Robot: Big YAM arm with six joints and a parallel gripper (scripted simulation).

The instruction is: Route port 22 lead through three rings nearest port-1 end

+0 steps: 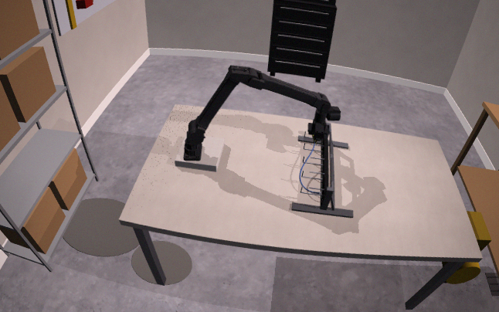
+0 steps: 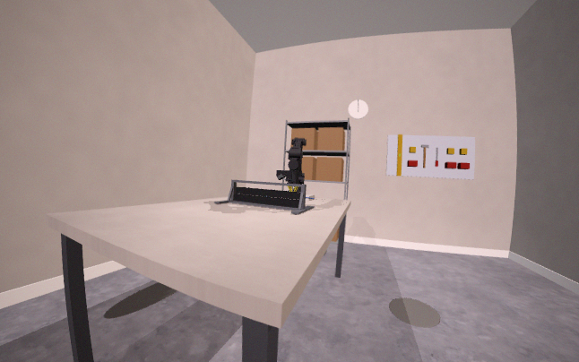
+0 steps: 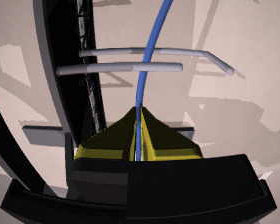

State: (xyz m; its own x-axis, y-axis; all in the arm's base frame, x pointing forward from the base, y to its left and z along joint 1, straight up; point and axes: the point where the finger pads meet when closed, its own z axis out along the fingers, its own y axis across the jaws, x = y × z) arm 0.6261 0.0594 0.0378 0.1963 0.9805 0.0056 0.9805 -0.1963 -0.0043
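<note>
Now: the dark rack 3 cm ahead of my hand, 16 cm to the right of it and 1 cm below it.
</note>
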